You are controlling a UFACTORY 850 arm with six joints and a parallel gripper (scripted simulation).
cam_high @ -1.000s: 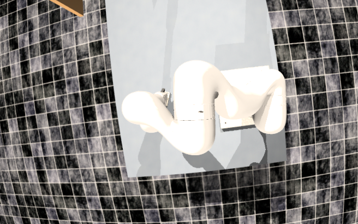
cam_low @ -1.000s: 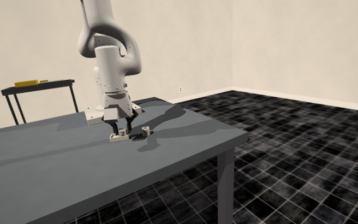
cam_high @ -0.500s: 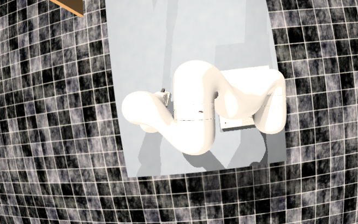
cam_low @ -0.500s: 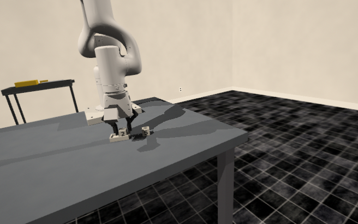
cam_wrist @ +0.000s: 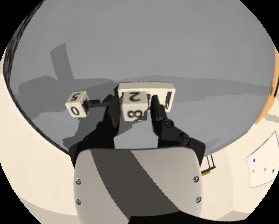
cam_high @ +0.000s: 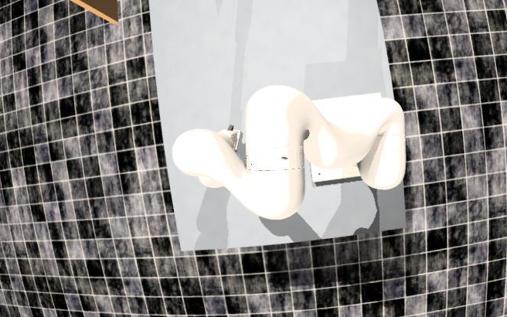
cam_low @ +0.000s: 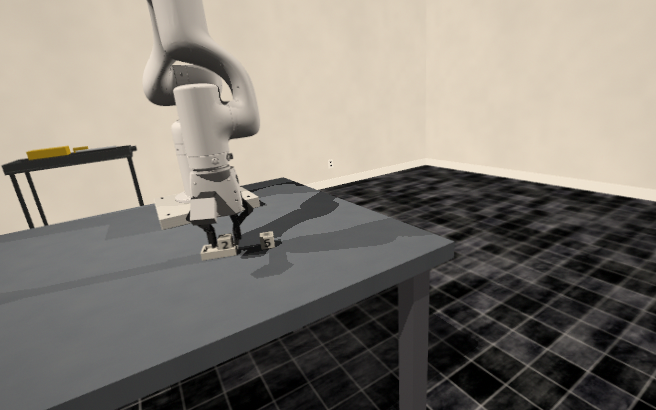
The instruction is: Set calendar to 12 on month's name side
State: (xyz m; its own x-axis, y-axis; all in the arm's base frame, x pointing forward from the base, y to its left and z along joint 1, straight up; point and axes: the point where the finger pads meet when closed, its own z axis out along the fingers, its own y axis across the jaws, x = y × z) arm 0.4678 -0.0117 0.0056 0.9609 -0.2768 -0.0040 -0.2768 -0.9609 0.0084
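Now: hand 3 cm above the calendar tray, 2 cm to the left of it and 1 cm past it.
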